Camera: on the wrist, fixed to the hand. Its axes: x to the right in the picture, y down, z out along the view.
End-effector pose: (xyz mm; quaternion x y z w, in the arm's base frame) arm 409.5 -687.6 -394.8 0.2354 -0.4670 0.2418 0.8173
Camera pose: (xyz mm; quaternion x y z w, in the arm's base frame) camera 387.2 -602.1 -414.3 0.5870 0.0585 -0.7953 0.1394
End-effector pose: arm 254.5 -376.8 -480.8 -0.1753 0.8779 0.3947 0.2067
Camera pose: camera 218.3 -362.7 -399.1 -0.7548 -0.1511 -0.2288 0.5958
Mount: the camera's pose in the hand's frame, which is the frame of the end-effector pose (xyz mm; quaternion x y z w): -12.1 76.6 -46.6 0.0897 -0.2163 -0.9717 0.0325
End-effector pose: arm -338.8 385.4 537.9 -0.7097 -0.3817 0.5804 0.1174
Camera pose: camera -265.6 337.9 514.0 0.4839 -0.6753 0.0925 0.5489
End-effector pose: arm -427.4 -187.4 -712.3 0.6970 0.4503 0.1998 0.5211
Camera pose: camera -436.3 -176.0 -623.0 -0.3249 0.5971 -0.6910 0.2459
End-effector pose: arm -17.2 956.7 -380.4 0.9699 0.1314 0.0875 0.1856
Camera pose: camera -21.8 900.2 -309.8 -0.0606 0.9144 -0.3990 0.0325
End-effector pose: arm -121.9 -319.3 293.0 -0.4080 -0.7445 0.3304 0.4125
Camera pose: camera -51.1 -288.3 245.9 0.8186 -0.4802 -0.2350 0.2100
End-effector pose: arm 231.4 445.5 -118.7 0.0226 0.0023 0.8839 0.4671
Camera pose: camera 173.0 393.1 -163.8 0.2316 0.0003 -0.4302 0.8725
